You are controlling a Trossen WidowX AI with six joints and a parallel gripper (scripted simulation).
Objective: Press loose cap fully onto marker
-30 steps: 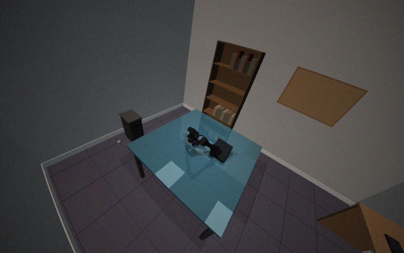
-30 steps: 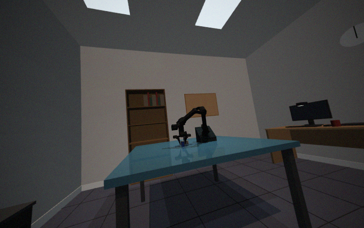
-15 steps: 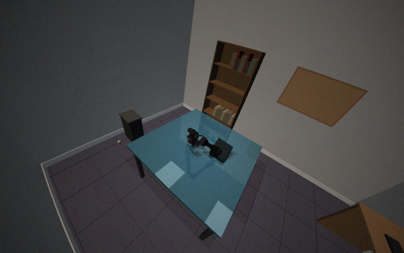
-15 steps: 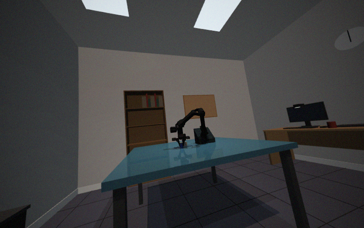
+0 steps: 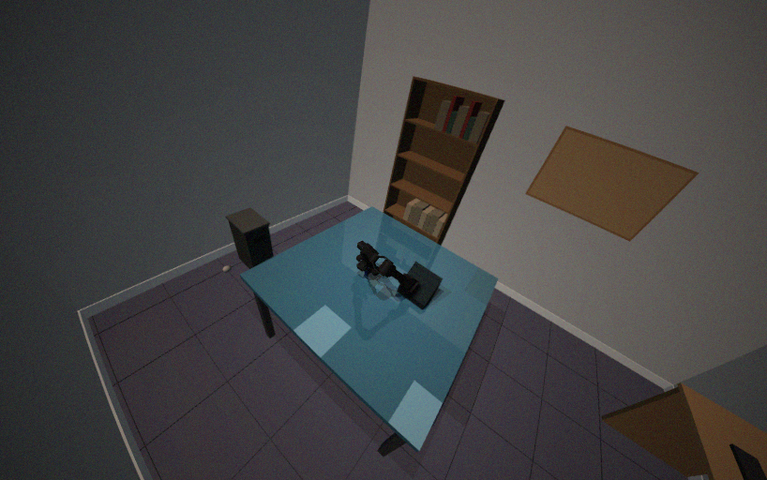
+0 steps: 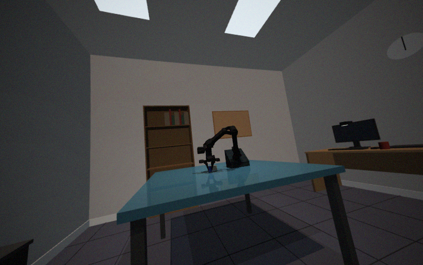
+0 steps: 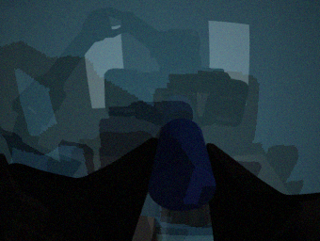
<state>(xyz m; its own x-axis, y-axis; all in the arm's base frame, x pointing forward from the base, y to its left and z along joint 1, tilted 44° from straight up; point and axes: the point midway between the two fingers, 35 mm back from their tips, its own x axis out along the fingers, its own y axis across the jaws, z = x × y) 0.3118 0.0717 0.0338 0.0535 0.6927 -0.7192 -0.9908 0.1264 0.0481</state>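
My gripper tip is now 140 mm to the left of the holder block and 60 mm past it. From my gripper tip the other things lie so: blue marker cap 10 mm above.
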